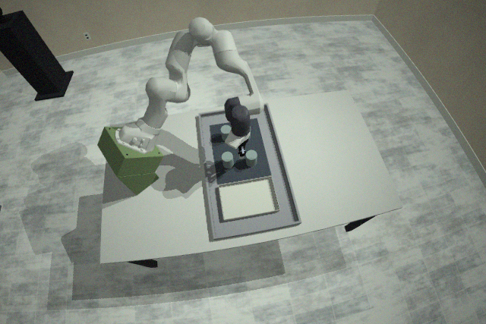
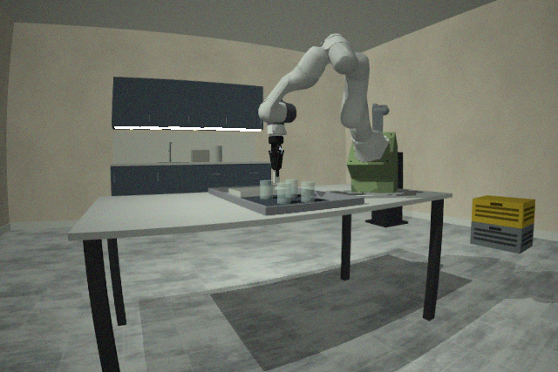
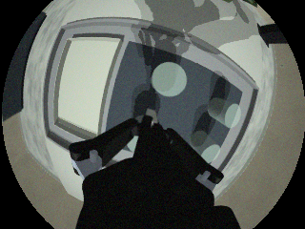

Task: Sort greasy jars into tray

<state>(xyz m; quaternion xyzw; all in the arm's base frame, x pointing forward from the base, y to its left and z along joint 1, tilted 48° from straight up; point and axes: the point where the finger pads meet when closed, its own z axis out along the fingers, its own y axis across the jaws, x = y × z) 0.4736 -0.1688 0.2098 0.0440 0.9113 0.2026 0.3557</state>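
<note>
Now: the grey steel surround 11 cm below my hand, 1 cm to the right of it and 1 cm ahead of it. The rest, counted from my hand: white tray (22 cm to the right, 10 cm below, 2 cm ahead); then dark drying mat (11 cm below, 10 cm to the left, 1 cm behind).
</note>
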